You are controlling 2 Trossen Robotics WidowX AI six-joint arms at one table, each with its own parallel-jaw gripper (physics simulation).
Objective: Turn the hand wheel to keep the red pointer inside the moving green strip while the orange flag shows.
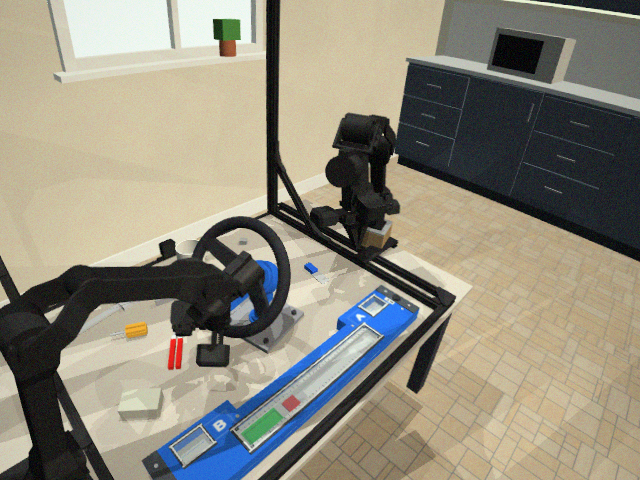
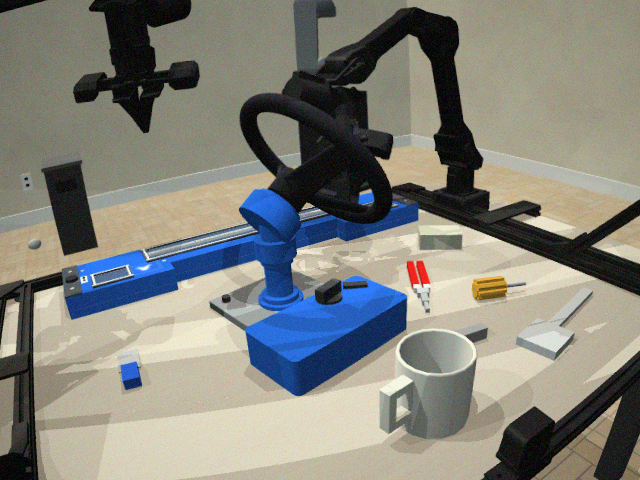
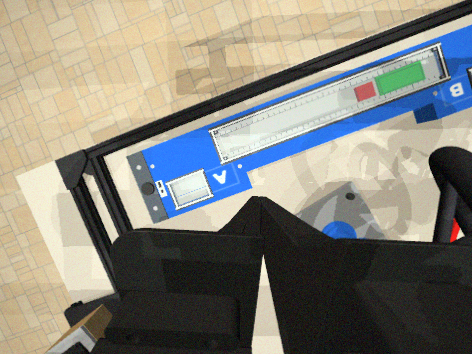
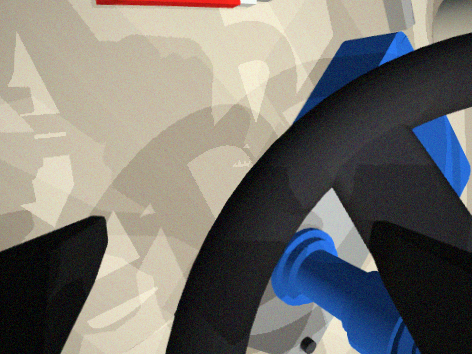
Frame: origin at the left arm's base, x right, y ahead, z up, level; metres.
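Where they show: left gripper, fingertip midpoint: (image 1: 356,249) (image 2: 146,132) (image 3: 257,203); right gripper, fingertip midpoint: (image 1: 217,328) (image 4: 241,231); left arm's base at its link origin: (image 1: 374,223); right arm's base at its link origin: (image 2: 460,191).
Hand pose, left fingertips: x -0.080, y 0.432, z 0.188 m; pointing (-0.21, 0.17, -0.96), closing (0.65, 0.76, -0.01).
Each offset is from my left fingertips to the top centre of the thing. "pt": to the spot under its first point.
The black hand wheel (image 1: 283,258) (image 2: 381,191) (image 4: 215,250) stands tilted on a blue column. On the blue gauge, the red pointer {pt dy +0.262, dx +0.009, dz -0.228 m} (image 1: 291,402) (image 3: 365,91) lies outside the green strip {pt dy +0.334, dx +0.033, dz -0.228 m} (image 1: 262,425) (image 3: 400,78), close beside its end toward A. The strip is near the B end. No orange flag shows in window A {pt dy -0.098, dx -0.040, dz -0.229 m} (image 1: 373,304) (image 3: 190,189) or window B {pt dy +0.433, dx +0.123, dz -0.228 m} (image 1: 192,445). My right gripper (image 4: 241,231) is open at the wheel; the rim shows between its fingertips, but contact is unclear. My left gripper (image 2: 146,129) (image 3: 257,203) is shut and empty, away from the wheel.
A blue box (image 2: 330,335) stands beside the wheel base, with a grey mug {pt dy -0.036, dx +0.535, dz -0.209 m} (image 2: 439,397) near it. Red-handled pliers {dy +0.239, dx +0.347, dz -0.258 m} (image 1: 175,353) (image 2: 418,276), an orange screwdriver {dy +0.284, dx +0.465, dz -0.236 m} (image 1: 136,329) (image 2: 489,287) and a pale block {dy +0.410, dx +0.286, dz -0.238 m} (image 1: 140,401) (image 2: 439,237) lie on the table. A black frame edges it.
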